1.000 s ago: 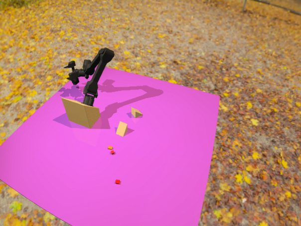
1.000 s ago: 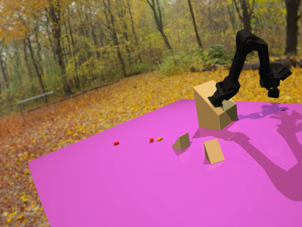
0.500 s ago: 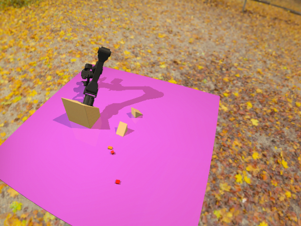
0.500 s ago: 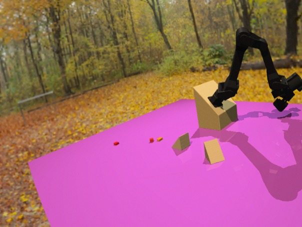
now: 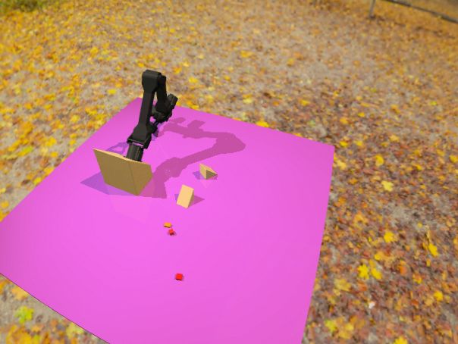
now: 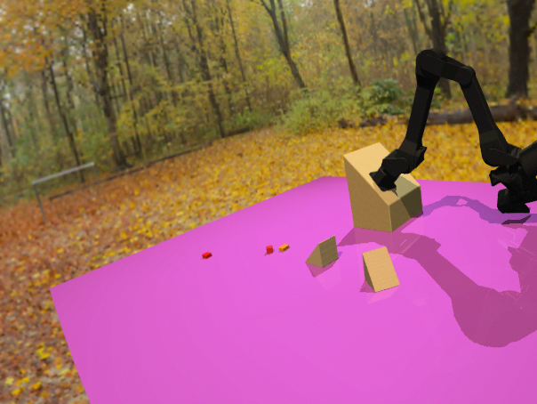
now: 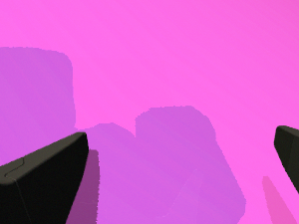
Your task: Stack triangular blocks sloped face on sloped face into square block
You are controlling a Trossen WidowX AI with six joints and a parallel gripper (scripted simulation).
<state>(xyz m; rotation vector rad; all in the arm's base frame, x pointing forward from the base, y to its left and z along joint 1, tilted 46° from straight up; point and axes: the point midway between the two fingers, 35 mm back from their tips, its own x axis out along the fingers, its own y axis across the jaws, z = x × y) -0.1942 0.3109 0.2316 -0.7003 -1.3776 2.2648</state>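
My gripper tip is 470 mm short of the triangular block, 200 mm to the left of it and 10 mm above it. Also, from my gripper tip: tan wooden square block 470 mm ahead, 370 mm to the right, 10 mm below; orange piece 530 mm to the right, 480 mm ahead, 20 mm below.
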